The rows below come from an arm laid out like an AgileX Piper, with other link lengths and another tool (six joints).
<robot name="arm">
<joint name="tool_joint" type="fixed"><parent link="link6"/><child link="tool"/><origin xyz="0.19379 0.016 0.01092" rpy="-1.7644 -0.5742 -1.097"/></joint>
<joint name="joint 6" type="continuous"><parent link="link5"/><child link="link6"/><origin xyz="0.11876 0 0.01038" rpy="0 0 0"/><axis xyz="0.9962 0 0.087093"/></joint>
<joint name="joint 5" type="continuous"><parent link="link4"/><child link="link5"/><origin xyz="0 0 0" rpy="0 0 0"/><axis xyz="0 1 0"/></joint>
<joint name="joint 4" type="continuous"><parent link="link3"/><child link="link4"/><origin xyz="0.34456 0 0.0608" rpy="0 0 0"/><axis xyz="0.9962 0 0.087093"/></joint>
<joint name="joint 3" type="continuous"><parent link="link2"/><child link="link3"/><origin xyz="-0.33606 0 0.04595" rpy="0 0 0"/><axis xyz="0 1 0"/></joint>
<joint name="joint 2" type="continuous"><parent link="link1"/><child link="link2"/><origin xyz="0 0 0" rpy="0 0 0"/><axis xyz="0 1 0"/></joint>
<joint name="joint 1" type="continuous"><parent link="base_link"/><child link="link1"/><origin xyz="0 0 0.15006" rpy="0 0 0"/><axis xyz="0 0 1"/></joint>
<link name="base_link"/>
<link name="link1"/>
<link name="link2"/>
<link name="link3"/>
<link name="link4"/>
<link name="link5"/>
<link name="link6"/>
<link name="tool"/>
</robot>
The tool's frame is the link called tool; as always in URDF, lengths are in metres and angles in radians. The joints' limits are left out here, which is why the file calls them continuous.
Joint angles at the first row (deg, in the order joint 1, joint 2, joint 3, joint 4, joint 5, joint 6):
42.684, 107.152, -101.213, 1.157, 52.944, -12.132
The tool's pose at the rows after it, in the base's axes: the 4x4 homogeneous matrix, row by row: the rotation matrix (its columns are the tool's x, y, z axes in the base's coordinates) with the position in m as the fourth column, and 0 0 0 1 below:
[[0.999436 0.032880 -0.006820 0.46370], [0.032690 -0.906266 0.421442 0.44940], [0.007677 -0.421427 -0.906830 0.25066], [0 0 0 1]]
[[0.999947 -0.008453 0.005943 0.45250], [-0.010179 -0.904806 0.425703 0.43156], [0.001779 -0.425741 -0.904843 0.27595], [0 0 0 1]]
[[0.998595 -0.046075 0.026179 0.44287], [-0.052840 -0.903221 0.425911 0.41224], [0.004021 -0.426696 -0.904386 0.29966], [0 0 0 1]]
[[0.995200 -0.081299 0.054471 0.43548], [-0.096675 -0.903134 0.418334 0.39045], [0.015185 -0.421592 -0.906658 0.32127], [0 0 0 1]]
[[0.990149 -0.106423 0.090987 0.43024], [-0.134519 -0.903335 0.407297 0.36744], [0.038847 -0.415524 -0.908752 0.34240], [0 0 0 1]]
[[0.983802 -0.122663 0.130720 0.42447], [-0.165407 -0.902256 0.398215 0.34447], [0.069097 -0.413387 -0.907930 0.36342], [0 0 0 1]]
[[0.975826 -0.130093 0.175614 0.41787], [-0.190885 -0.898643 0.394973 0.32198], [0.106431 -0.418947 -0.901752 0.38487], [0 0 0 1]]
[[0.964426 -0.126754 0.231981 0.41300], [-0.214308 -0.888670 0.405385 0.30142], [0.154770 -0.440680 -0.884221 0.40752], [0 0 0 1]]
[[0.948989 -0.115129 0.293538 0.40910], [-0.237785 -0.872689 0.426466 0.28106], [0.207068 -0.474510 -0.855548 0.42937], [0 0 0 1]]
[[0.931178 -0.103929 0.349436 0.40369], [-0.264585 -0.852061 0.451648 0.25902], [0.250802 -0.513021 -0.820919 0.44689], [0 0 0 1]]
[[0.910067 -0.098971 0.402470 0.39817], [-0.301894 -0.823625 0.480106 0.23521], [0.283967 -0.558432 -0.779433 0.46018], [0 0 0 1]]
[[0.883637 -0.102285 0.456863 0.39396], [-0.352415 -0.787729 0.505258 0.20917], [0.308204 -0.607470 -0.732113 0.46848], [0 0 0 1]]
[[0.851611 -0.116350 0.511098 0.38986], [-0.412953 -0.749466 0.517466 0.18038], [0.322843 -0.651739 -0.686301 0.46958], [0 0 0 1]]
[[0.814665 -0.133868 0.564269 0.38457], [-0.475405 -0.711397 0.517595 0.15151], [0.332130 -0.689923 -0.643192 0.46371], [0 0 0 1]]
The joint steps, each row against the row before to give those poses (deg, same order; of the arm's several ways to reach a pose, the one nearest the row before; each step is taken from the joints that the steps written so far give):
0.000, -3.406, 0.001, -0.903, 4.191, 2.684
0.000, -3.154, -0.001, -1.238, 3.240, 2.876
0.001, -3.032, 0.000, -1.597, 2.972, 2.642
-0.023, -2.864, 0.000, -2.136, 2.805, 2.396
-0.126, -2.853, 0.152, -2.330, 2.260, 1.641
-0.164, -3.074, 0.518, -2.170, 1.693, 1.051
-0.180, -3.489, 1.097, -2.004, 0.869, 0.693
-0.379, -3.943, 1.904, -1.743, -0.774, 0.568
-0.896, -4.424, 2.850, -1.158, -2.203, 0.324
-1.617, -4.852, 3.744, -0.232, -2.823, 0.061
-2.570, -5.080, 4.381, 0.764, -3.385, 0.019
-3.609, -5.135, 4.990, 1.525, -3.961, 0.024
-4.368, -5.125, 5.557, 1.844, -3.986, 0.027
-4.589, -5.178, 6.152, 1.855, -4.034, 0.022

